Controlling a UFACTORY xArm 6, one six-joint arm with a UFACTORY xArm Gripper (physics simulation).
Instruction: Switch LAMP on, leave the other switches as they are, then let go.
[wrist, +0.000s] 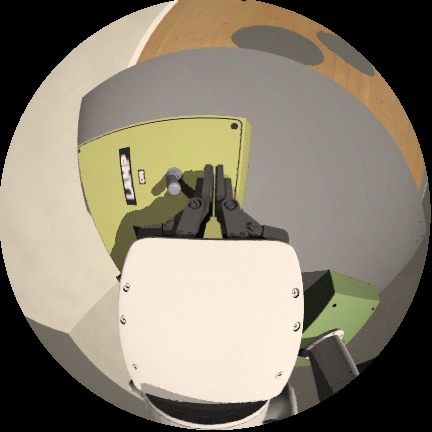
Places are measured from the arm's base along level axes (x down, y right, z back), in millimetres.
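Pixels of known places: gripper, between the fingertips: (214, 175); arm's base, origin of its link: (322, 343).
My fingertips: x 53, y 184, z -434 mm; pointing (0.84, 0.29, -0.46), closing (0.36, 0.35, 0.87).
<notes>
For each thing: its middle in the pictures, then the offset to it from my fingertips. "spot": a spot on its surface instead. Level surfaces: height alone.
- LAMP switch lever, a spot on its surface: (173, 184) spot: dx -37, dy -8, dz -18 mm
- LAMP label, middle of its body: (126, 177) dx -22, dy -45, dz -110 mm
- grey surface, height of its surface: dx +85 mm
The LAMP switch lever (173, 184) is a short grey rod on a yellow panel (195, 135) in the wrist view. The LAMP label (128, 175) and a small ON label (141, 176) are to its left. The lever is strongly foreshortened, with its rounded tip a little below its base in the view; its exact tilt is hard to tell. My gripper (214, 175) is shut and empty, to the right of the lever with a small gap in the view. Other switches do not show; the gripper and its housing hide the lower part of the panel.
A grey surface (310, 130) surrounds the panel. A green box (345, 312) with a thick dark cylinder (334, 362) is at the lower right. A wooden surface (200, 30) with grey round patches is at the top. The gripper's shadow lies across the yellow panel.
</notes>
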